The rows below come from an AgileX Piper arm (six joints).
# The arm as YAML. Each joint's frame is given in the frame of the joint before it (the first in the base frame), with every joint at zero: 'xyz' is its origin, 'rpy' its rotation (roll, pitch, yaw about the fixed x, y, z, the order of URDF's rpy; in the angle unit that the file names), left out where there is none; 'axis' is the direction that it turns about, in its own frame. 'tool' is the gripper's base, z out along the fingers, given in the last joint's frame.
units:
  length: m
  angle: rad
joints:
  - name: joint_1
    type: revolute
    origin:
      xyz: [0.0, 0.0, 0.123]
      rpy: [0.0, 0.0, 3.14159]
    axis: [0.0, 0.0, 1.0]
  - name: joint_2
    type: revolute
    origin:
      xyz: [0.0, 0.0, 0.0]
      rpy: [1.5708, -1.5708, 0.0]
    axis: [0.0, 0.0, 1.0]
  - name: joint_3
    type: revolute
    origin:
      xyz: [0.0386, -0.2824, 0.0]
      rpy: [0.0, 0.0, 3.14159]
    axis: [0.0, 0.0, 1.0]
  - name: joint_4
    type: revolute
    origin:
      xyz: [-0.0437, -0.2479, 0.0]
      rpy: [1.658, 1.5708, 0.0]
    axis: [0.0, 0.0, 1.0]
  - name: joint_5
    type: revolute
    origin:
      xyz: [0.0, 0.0, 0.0]
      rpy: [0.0, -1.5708, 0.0]
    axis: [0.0, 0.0, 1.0]
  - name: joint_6
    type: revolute
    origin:
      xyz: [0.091, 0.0, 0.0]
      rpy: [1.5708, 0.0, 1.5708]
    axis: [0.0, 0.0, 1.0]
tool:
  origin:
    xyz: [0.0, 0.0, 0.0]
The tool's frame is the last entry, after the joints.
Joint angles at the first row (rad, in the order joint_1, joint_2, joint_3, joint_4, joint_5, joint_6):
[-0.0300, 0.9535, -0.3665, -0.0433, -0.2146, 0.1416]
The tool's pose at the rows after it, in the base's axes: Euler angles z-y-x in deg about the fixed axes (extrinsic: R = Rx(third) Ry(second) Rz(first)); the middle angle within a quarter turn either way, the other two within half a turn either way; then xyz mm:
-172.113 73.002 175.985 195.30 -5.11 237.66
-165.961 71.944 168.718 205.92 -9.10 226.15
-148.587 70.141 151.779 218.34 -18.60 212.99
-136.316 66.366 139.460 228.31 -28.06 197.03
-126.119 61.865 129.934 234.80 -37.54 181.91
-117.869 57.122 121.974 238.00 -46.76 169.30
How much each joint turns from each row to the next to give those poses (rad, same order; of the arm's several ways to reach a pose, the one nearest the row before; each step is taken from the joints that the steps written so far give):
[0.0000, 0.0753, 0.0120, 0.0147, -0.0767, -0.0523]
[0.0000, 0.0849, 0.0033, 0.1180, -0.0764, -0.1243]
[0.0000, 0.1076, 0.0000, 0.1941, -0.1252, -0.1446]
[0.0000, 0.1113, 0.0000, 0.1311, -0.1238, -0.0771]
[0.0000, 0.1021, 0.0000, 0.1058, -0.1225, -0.0253]
[0.0000, 0.0884, 0.0000, 0.0914, -0.1203, -0.0055]

